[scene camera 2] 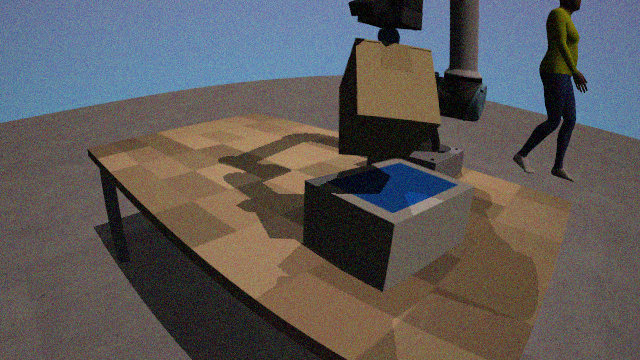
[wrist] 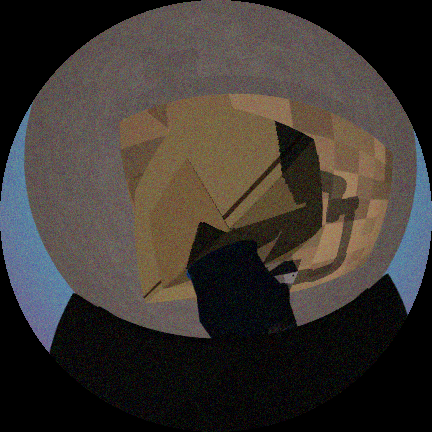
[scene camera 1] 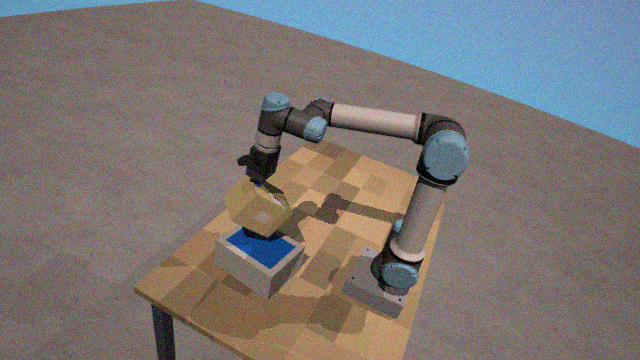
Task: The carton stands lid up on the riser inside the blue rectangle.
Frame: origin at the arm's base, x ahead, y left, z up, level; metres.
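Where they show: hand, tool point: (scene camera 2: 387, 53) (wrist: 233, 256) (scene camera 1: 258, 185).
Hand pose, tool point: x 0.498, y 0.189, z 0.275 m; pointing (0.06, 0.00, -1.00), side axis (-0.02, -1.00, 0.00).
Things, the pixels of their centre, and the offset from my tool point. "spot": a spot on its surface instead. Level surfaces: height alone.
- tan carton, body centre: (wrist: 234, 208) (scene camera 2: 384, 102) (scene camera 1: 258, 205) dx -0.007, dy -0.007, dz -0.082 m
- white label, surface spot: (scene camera 1: 278, 199) spot: dx -0.065, dy -0.033, dz -0.045 m
- grey riser, body centre: (scene camera 2: 392, 214) (scene camera 1: 259, 255) dx -0.047, dy +0.009, dz -0.286 m
- table with the blue rectangle, surface spot: (scene camera 2: 425, 184) (scene camera 1: 264, 254) spot: dx -0.085, dy +0.049, dz -0.226 m
- wooden table, surface height: dz -0.346 m
The tan carton (scene camera 1: 255, 212) (scene camera 2: 395, 85) (wrist: 215, 140) hangs tilted from my suction cup (scene camera 1: 258, 184) (scene camera 2: 388, 36) (wrist: 225, 250), which is on the carton's upper side near one edge. A white label (scene camera 1: 278, 199) (wrist: 287, 277) shows on that upper side. The carton is in the air, above and partly behind the riser in scene camera 2, and does not rest on it. The grey riser (scene camera 1: 242, 267) (scene camera 2: 430, 240) stands on the table with the blue rectangle (scene camera 1: 265, 250) (scene camera 2: 425, 184) on its top. The carton's shadow falls across part of the blue. The riser does not show in the wrist view.
The wooden table (scene camera 1: 195, 280) (scene camera 2: 190, 205) carries the riser and the arm's grey base plate (scene camera 1: 372, 295) (scene camera 2: 447, 161). The base plate is to the right of the riser in scene camera 1. A person (scene camera 2: 560, 50) in a yellow top is on the floor beyond the table.
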